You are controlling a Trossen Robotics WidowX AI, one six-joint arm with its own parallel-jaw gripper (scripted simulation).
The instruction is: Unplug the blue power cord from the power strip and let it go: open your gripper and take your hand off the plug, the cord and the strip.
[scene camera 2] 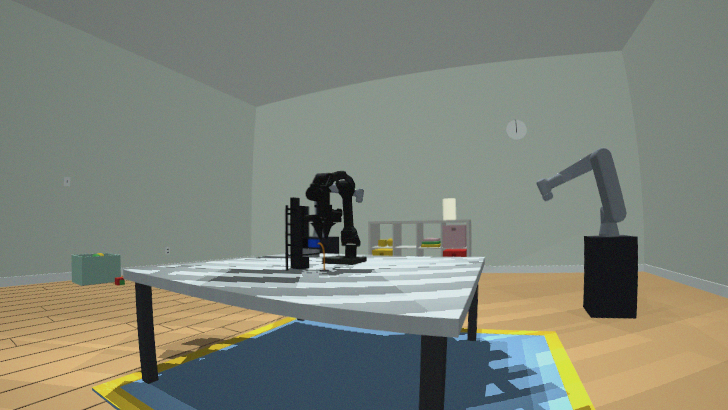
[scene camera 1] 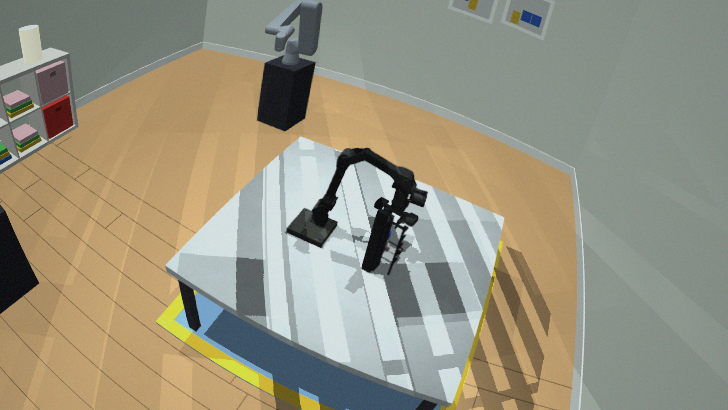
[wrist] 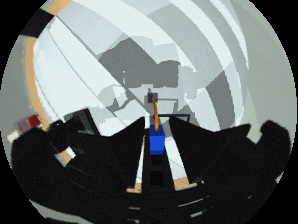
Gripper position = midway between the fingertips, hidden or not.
In view: my gripper (scene camera 2: 323,239).
My gripper also shows in the wrist view (wrist: 157,119).
